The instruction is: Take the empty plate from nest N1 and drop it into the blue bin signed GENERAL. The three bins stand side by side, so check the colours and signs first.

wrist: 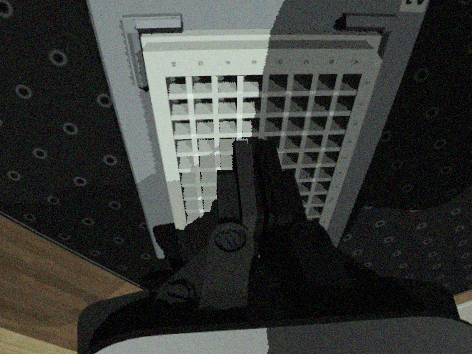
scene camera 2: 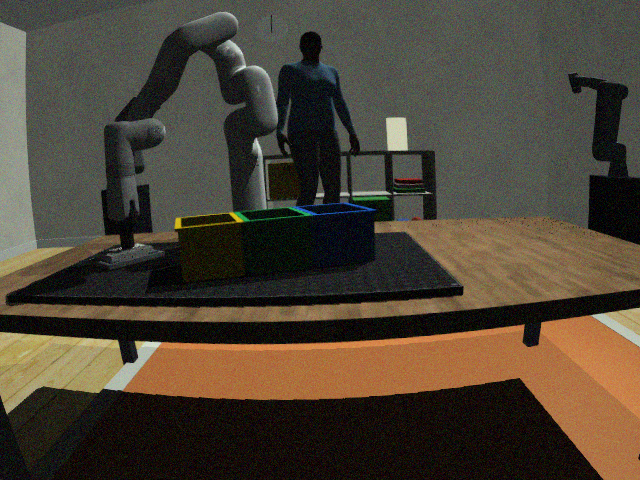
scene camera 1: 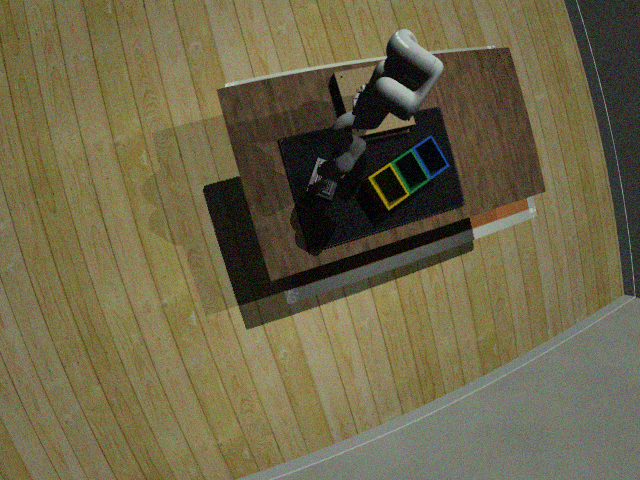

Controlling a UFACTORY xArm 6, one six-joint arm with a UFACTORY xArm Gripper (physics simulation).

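Frame: origin at the arm's base, x right, y up, z back, level; metres.
Where they show: gripper, fingertip midpoint: [wrist: 250, 166] [scene camera 2: 128, 247].
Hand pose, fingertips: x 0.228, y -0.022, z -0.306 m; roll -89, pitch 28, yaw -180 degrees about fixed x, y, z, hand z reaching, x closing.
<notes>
Things, the pixels of their top centre, and the offset from my fingertips. Level surfaces: height alone.
- pale gridded plate, middle of its top: [wrist: 257, 183] [scene camera 2: 125, 249] [scene camera 1: 325, 178] dx +0.002, dy -0.002, dz -0.013 m
- green bin, middle of its top: [scene camera 2: 270, 213] [scene camera 1: 410, 171] dx -0.379, dy +0.072, dz -0.024 m
- black mat, its level: dy -0.028 m
- wooden table, its level: dy -0.041 m
The pale gridded plate [scene camera 1: 327, 189] [wrist: 220, 61] sits in a grey nest [scene camera 2: 109, 261] [wrist: 116, 80] with raised corner guides; part of a label shows at the nest's corner in the wrist view. My gripper [scene camera 2: 127, 244] [wrist: 250, 166] is shut and empty, fingertips together over the middle of the plate, at or just above its top; contact cannot be told. The fingers hide the plate's near part in the wrist view. The blue bin [scene camera 1: 439, 150] [scene camera 2: 343, 240] stands at the right end of the row of three. No readable GENERAL sign shows.
The green bin [scene camera 1: 419, 186] [scene camera 2: 277, 245] stands in the middle of the row, and the yellow bin [scene camera 1: 378, 194] [scene camera 2: 211, 253] stands nearest the nest. All stand on a black mat [scene camera 2: 413, 281] on the wooden table [scene camera 1: 491, 124]. A person [scene camera 2: 311, 108] stands behind the table.
</notes>
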